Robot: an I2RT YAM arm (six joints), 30 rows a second.
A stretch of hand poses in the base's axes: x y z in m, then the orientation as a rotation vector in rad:
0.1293 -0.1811 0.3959 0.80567 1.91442 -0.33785
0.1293 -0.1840 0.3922 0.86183 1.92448 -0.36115
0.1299 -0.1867 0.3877 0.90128 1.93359 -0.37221
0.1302 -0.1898 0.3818 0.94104 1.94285 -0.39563
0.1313 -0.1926 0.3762 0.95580 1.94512 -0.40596
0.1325 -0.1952 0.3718 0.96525 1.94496 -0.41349
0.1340 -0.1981 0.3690 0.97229 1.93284 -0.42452
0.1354 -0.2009 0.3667 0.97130 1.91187 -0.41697
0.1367 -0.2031 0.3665 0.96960 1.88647 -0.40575
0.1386 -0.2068 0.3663 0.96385 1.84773 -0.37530
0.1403 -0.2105 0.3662 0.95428 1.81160 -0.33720
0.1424 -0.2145 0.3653 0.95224 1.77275 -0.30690
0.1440 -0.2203 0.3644 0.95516 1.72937 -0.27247
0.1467 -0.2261 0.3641 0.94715 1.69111 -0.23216
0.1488 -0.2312 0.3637 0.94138 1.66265 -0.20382
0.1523 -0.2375 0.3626 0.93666 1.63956 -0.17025
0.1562 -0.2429 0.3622 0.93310 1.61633 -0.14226
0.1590 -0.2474 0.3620 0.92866 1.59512 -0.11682
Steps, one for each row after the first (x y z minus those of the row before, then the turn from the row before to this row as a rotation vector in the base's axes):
0.0000 -0.0029 -0.0037 0.01684 0.02292 -0.04645
0.0006 -0.0027 -0.0045 0.01586 0.01633 -0.02979
0.0003 -0.0031 -0.0059 0.00880 0.02174 -0.03469
0.0011 -0.0028 -0.0056 0.00193 0.00784 -0.01369
0.0012 -0.0026 -0.0044 0.00011 0.00405 -0.00944
0.0015 -0.0029 -0.0028 -0.00762 -0.00493 -0.01167
0.0014 -0.0028 -0.0023 -0.00415 -0.02121 -0.00084
0.0013 -0.0022 -0.0002 -0.00400 -0.02664 0.00010
0.0019 -0.0037 -0.0002 0.00027 -0.04662 0.00767
0.0017 -0.0037 -0.0001 0.00408 -0.04796 0.01409
0.0021 -0.0040 -0.0009 0.00317 -0.04617 0.00499
0.0016 -0.0058 -0.0009 0.00733 -0.05109 0.00233
0.0027 -0.0058 -0.0003 0.00661 -0.05033 0.01356
0.0021 -0.0051 -0.0004 0.00444 -0.03669 0.00922
0.0035 -0.0063 -0.0011 0.00998 -0.03381 0.01279
0.0039 -0.0054 -0.0004 0.00772 -0.03151 0.00926
0.0028 -0.0045 -0.0002 0.00646 -0.02884 0.00917

